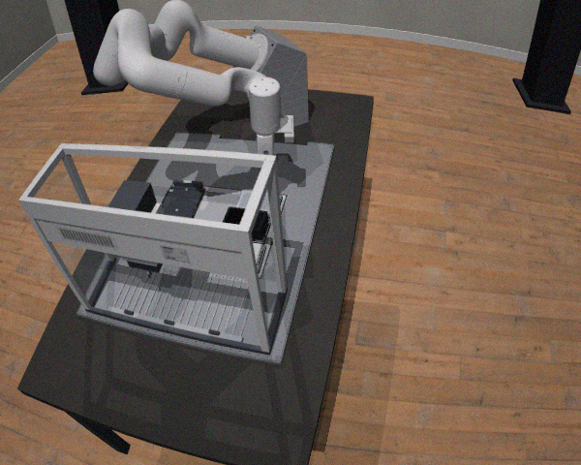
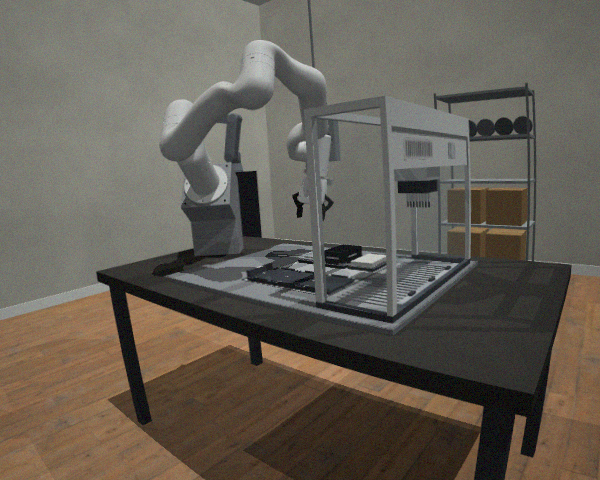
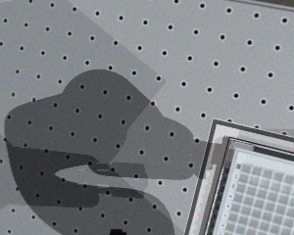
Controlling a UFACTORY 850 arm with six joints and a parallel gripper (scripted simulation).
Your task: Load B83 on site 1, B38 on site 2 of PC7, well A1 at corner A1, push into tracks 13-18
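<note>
Right now the white plate b38 is 14 cm below my hand, 5 cm ahead of it and 3 cm to the right of it. Round my hand: post: 47 cm to the right, 33 cm ahead, 9 cm above; then black deep-well block B83: 16 cm ahead, 12 cm below, 5 cm to the right; then dark plate carrier PC7: 30 cm to the right, 14 cm below, 14 cm ahead.
</note>
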